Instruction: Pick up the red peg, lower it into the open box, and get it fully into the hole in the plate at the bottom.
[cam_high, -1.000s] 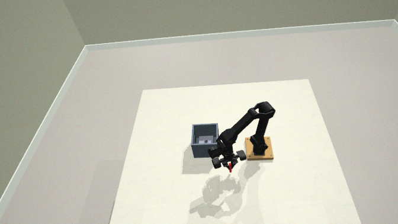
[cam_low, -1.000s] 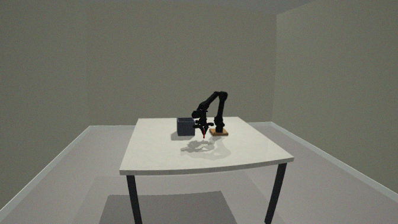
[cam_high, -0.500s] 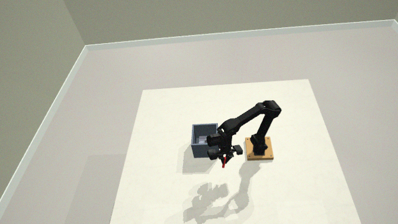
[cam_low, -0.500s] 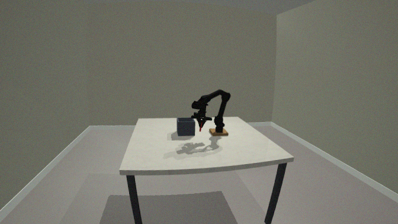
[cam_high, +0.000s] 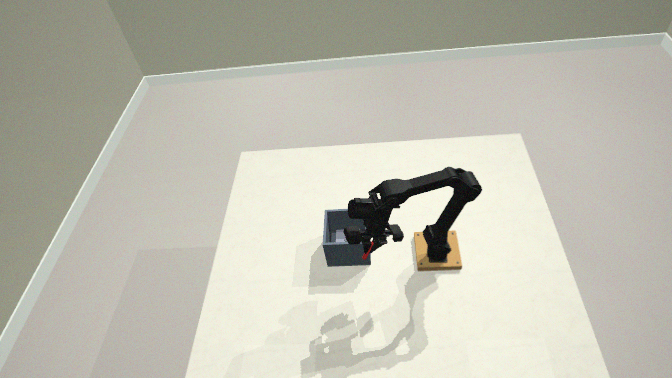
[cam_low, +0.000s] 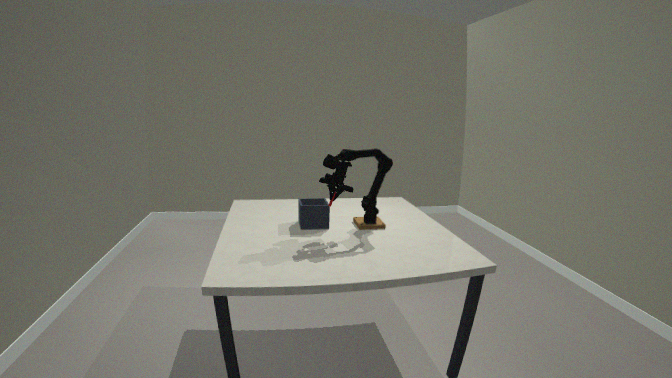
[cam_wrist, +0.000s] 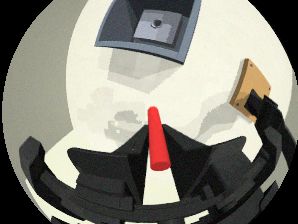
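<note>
My gripper tip is now 90 mm short of the light grey plate, 150 mm to the left of it and 140 mm above it. Also, from my gripper tip: red peg: 10 mm above.
</note>
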